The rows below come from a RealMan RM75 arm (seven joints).
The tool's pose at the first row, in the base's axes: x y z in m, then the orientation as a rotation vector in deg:
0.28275 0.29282 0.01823 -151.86 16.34 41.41
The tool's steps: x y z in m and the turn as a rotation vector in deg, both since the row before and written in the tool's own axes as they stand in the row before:
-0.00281 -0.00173 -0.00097 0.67 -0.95 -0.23
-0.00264 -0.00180 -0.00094 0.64 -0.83 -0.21
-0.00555 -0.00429 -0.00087 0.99 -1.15 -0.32
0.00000 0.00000 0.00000 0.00 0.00 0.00
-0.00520 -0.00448 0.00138 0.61 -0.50 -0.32
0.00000 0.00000 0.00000 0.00 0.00 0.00
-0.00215 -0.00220 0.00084 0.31 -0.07 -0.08
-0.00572 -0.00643 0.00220 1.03 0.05 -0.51
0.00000 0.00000 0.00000 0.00 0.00 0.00
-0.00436 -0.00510 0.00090 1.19 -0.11 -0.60
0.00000 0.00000 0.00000 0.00 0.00 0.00
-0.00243 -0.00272 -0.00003 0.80 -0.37 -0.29
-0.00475 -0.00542 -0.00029 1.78 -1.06 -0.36
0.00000 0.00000 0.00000 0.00 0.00 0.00
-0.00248 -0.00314 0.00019 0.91 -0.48 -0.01
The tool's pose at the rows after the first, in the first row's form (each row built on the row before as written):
0.28130 0.29426 0.02100 -150.80 15.97 42.35
0.28003 0.29571 0.02372 -149.82 15.65 43.14
0.27705 0.29960 0.02881 -148.36 15.20 44.18
0.27705 0.29960 0.02881 -148.36 15.20 44.18
0.27341 0.30453 0.03220 -147.54 14.82 44.51
0.27341 0.30453 0.03220 -147.54 14.82 44.51
0.27188 0.30698 0.03356 -147.21 14.79 44.47
0.26802 0.31397 0.03744 -146.24 14.48 43.89
0.26802 0.31397 0.03744 -146.24 14.48 43.89
0.26551 0.31906 0.04113 -145.04 14.05 43.43
0.26551 0.31906 0.04113 -145.04 14.05 43.43
0.26432 0.32148 0.04358 -144.11 13.81 43.53
0.26216 0.32611 0.04867 -141.95 13.56 44.15
0.26216 0.32611 0.04867 -141.95 13.56 44.15
0.26101 0.32889 0.05132 -140.88 13.67 44.46

